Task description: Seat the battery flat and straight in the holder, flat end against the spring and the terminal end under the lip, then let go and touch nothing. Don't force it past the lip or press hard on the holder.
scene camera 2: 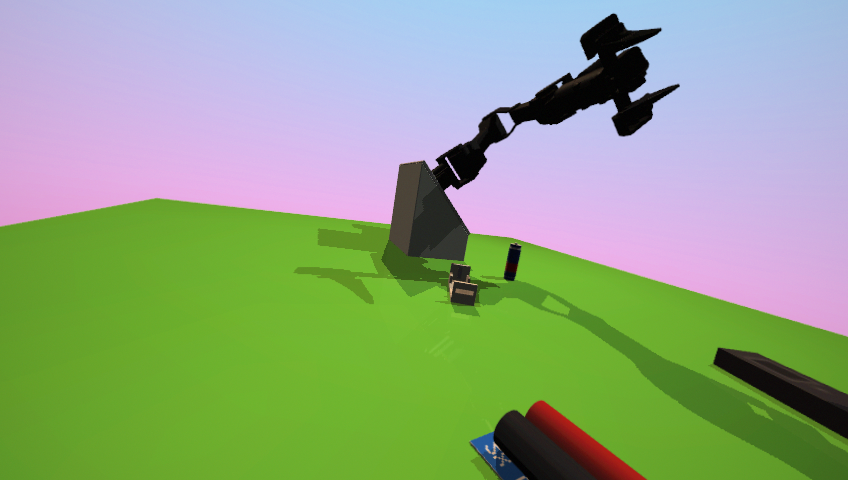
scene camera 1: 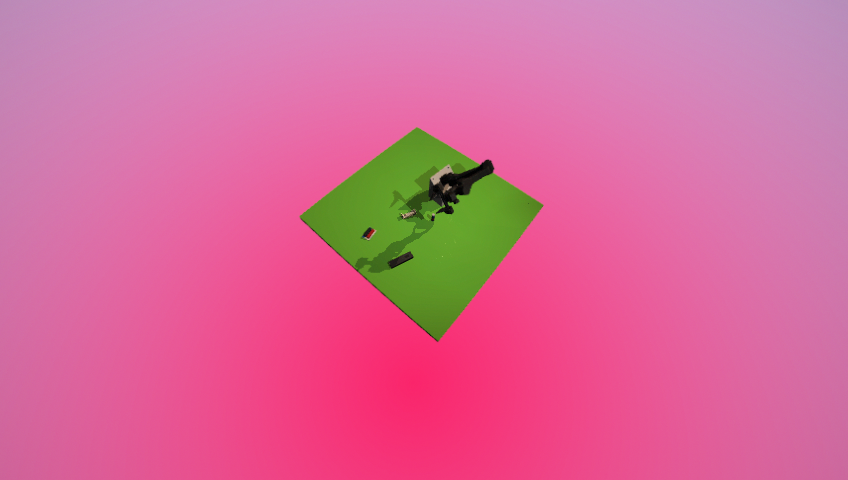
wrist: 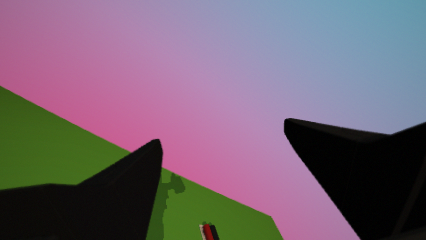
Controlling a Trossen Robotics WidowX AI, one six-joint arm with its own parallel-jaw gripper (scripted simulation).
Note:
My gripper point(scene camera 2: 668, 59) is open and holds nothing.
My gripper is seen too in the wrist view point(wrist: 223, 135).

